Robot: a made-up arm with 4 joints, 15 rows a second.
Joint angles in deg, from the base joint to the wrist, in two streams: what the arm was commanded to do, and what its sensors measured. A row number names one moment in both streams.
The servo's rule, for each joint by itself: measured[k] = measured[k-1] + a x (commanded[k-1-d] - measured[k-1]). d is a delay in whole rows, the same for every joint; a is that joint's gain. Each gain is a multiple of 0.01, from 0.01 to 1. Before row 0 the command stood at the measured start. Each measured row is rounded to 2 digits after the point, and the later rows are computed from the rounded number. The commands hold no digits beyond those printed.
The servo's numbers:
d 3
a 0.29 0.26 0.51 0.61
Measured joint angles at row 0:
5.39 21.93 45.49 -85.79
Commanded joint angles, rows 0 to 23:
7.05 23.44 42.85 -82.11
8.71 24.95 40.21 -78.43
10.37 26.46 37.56 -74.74
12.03 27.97 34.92 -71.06
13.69 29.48 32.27 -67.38
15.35 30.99 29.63 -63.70
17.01 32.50 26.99 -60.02
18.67 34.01 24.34 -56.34
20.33 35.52 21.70 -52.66
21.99 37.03 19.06 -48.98
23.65 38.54 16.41 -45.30
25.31 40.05 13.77 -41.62
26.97 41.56 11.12 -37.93
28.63 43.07 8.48 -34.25
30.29 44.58 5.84 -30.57
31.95 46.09 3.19 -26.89
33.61 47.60 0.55 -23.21
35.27 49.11 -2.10 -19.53
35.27 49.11 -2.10 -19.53
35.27 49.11 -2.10 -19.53
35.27 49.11 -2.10 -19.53
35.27 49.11 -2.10 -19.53
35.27 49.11 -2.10 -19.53
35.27 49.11 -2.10 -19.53
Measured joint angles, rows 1 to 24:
5.39 21.93 45.49 -85.79
5.39 21.93 45.49 -85.79
5.39 21.93 45.49 -85.79
5.87 22.32 44.14 -83.55
6.69 23.00 42.14 -80.43
7.76 23.90 39.80 -76.96
9.00 24.96 37.31 -73.36
10.36 26.14 34.74 -69.71
11.81 27.40 32.13 -66.04
13.32 28.73 29.51 -62.37
14.87 30.10 26.87 -58.69
16.45 31.51 24.23 -55.01
18.06 32.95 21.59 -51.33
19.68 34.40 18.95 -47.65
21.31 35.87 16.31 -43.97
22.95 37.35 13.66 -40.29
24.60 38.84 11.02 -36.61
26.25 40.33 8.38 -32.93
27.90 41.83 5.73 -29.25
29.56 43.33 3.09 -25.57
31.22 44.83 0.44 -21.89
32.39 45.94 -0.86 -20.45
33.23 46.76 -1.49 -19.89
33.82 47.37 -1.80 -19.67

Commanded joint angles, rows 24 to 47:
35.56 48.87 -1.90 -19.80
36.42 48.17 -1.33 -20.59
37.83 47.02 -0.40 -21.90
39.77 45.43 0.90 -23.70
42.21 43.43 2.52 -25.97
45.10 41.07 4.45 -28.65
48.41 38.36 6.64 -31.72
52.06 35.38 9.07 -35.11
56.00 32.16 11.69 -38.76
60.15 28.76 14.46 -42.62
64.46 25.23 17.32 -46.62
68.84 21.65 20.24 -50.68
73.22 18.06 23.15 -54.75
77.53 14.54 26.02 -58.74
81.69 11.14 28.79 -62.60
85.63 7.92 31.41 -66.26
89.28 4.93 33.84 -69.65
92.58 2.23 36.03 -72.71
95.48 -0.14 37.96 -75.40
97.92 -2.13 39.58 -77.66
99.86 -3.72 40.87 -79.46
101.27 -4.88 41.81 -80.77
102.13 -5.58 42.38 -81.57
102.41 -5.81 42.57 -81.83
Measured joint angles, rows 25 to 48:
34.24 47.82 -1.95 -19.58
34.54 48.16 -2.03 -19.55
34.75 48.41 -2.07 -19.54
34.98 48.53 -1.98 -19.70
35.40 48.44 -1.65 -20.24
36.10 48.07 -1.01 -21.25
37.16 47.38 -0.04 -22.74
38.62 46.35 1.27 -24.71
40.50 44.98 2.89 -27.11
42.79 43.26 4.80 -29.92
45.48 41.21 6.98 -33.09
48.53 38.86 9.38 -36.55
51.90 36.23 11.97 -40.25
55.54 33.37 14.70 -44.14
59.40 30.32 17.53 -48.13
63.41 27.13 20.40 -52.17
67.50 23.86 23.27 -56.18
71.62 20.55 26.09 -60.10
75.68 17.27 28.80 -63.86
79.62 14.06 31.37 -67.39
83.38 10.98 33.75 -70.64
86.89 8.09 35.90 -73.54
90.09 5.43 37.78 -76.05
92.92 3.05 39.36 -78.13

